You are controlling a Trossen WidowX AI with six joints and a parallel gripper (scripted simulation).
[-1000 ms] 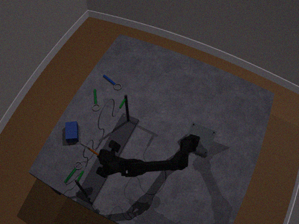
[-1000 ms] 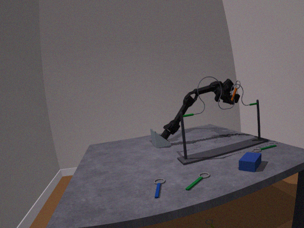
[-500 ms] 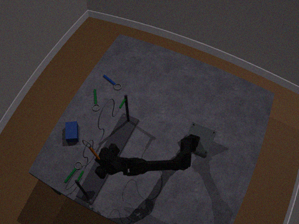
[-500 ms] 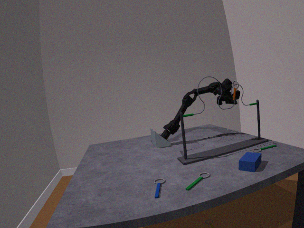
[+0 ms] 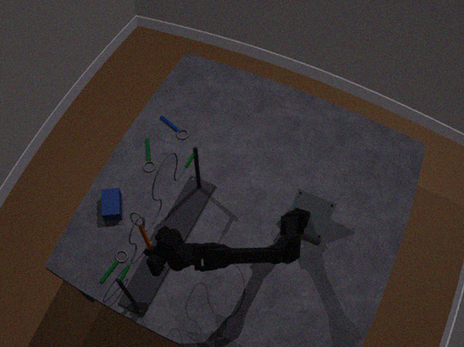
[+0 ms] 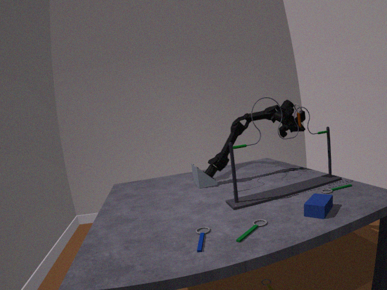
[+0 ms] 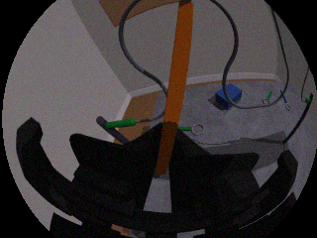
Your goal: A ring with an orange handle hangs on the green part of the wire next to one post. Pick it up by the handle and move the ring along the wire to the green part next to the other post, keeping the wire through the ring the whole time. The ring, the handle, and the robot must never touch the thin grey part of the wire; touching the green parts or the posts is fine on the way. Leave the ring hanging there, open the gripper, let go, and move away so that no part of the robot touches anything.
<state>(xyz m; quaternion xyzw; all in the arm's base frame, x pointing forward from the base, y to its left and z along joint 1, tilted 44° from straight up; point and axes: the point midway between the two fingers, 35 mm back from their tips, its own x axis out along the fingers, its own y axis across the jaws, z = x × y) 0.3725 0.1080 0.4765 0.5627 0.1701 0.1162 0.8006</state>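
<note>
My gripper tip is 1 cm short of the ring with orange handle, 4 cm to the left of it and 8 cm below it. The rest, counted from my gripper tip: blue-handled ring (21 cm ahead, 66 cm to the right, 28 cm below).
</note>
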